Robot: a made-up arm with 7 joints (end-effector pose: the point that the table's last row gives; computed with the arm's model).
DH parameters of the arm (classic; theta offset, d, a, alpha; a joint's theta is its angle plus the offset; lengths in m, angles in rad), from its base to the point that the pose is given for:
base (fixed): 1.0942 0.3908 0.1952 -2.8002
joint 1: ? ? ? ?
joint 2: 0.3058 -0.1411 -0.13 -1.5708
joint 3: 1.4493 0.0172 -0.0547 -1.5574
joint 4: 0 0.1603 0.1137 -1.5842
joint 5: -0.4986 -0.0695 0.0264 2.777
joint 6: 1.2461 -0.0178 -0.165 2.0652
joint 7: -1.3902 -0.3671 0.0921 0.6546
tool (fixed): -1.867 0.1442 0 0
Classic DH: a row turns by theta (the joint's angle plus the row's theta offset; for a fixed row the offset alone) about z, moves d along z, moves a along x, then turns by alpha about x.
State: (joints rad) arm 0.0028 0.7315 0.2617 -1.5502 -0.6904 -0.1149 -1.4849
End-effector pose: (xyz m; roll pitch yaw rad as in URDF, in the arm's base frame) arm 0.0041 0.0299 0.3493 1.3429 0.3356 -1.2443
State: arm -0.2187 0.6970 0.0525 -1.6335 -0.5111 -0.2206 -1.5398
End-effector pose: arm 0.0555 0.0070 0.2030 1.1307 0.6856 -1.2149
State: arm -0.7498 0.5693 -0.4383 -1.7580 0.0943 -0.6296 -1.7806
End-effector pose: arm -0.0712 0.1634 -0.1581 -0.7073 0.9911 -2.1698
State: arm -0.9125 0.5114 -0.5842 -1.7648 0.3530 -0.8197 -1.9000
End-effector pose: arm -0.2387 0.1706 -0.2015 -1.1844 0.6914 -2.2362
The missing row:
joint 1: 1.118 0.1662 0.024 -1.725
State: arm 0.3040 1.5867 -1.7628 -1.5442 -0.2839 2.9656 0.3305
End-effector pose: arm -0.1376 0.8510 0.0950 0.5087 -0.2250 1.6043
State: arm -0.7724 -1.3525 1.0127 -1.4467 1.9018 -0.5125 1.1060
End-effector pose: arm 0.2951 0.0617 0.5988 1.4918 -0.7770 -1.3856
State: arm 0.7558 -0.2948 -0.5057 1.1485 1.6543 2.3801 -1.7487
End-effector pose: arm 0.2928 0.3052 -0.0116 -2.1219 -0.0531 0.3787
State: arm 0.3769 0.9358 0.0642 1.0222 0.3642 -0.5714 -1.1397
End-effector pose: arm -0.2757 0.4575 0.1862 1.0513 -0.1635 2.0445
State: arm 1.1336 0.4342 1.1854 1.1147 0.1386 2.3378 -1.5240
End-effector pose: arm -0.2527 0.4727 -0.2630 -0.7783 -0.0251 1.7753
